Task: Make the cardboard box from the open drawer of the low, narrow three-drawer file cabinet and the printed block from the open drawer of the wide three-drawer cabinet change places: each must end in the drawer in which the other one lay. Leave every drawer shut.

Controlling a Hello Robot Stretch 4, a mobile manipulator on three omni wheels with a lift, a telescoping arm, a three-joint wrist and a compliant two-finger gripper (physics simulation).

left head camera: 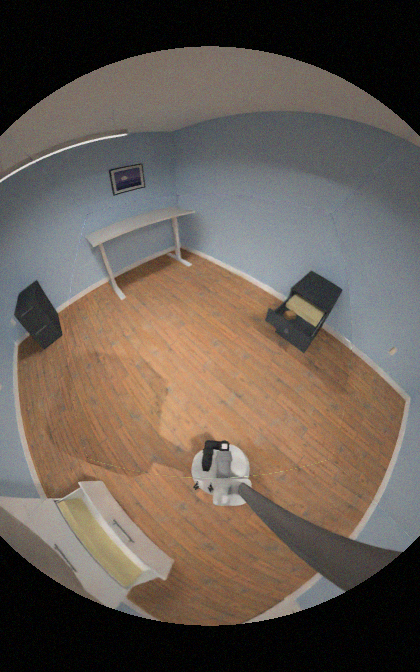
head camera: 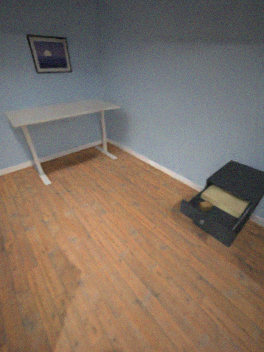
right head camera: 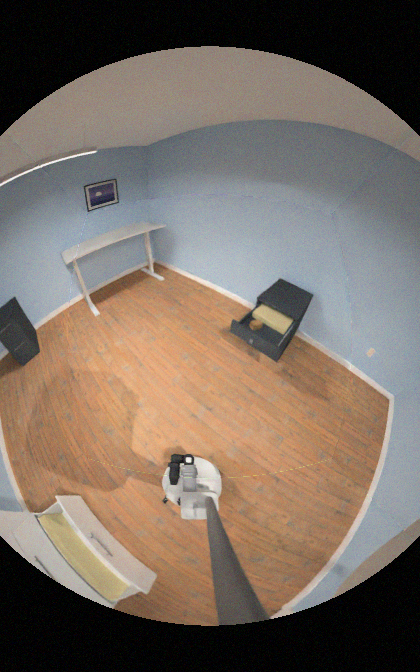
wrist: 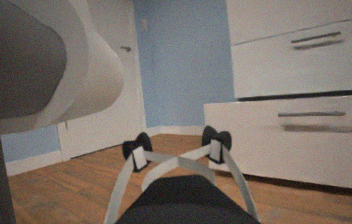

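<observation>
The low dark file cabinet (head camera: 242,176) (left head camera: 316,290) (right head camera: 286,295) stands at the right wall with its top drawer (head camera: 212,231) (left head camera: 292,337) (right head camera: 257,344) open. A small brown object (head camera: 205,205) (left head camera: 290,315) (right head camera: 256,325), likely the cardboard box, lies in it beside a pale yellow slab. The wide white cabinet (left head camera: 42,530) (wrist: 280,67) has an open lower drawer (left head camera: 142,549) (right head camera: 117,554) (wrist: 245,140) with a yellow interior; the printed block does not show. My gripper (left head camera: 203,486) (right head camera: 172,500) (wrist: 176,141) is open and empty, at the base, apart from the white drawer front.
A white table (head camera: 62,111) (left head camera: 135,225) (right head camera: 112,241) stands in the far corner. Another dark cabinet (left head camera: 37,315) (right head camera: 19,332), taller, stands at the left wall. A white door (wrist: 107,95) shows in the wrist view. My base (left head camera: 237,462) (right head camera: 210,472) stands on the wood floor between the cabinets.
</observation>
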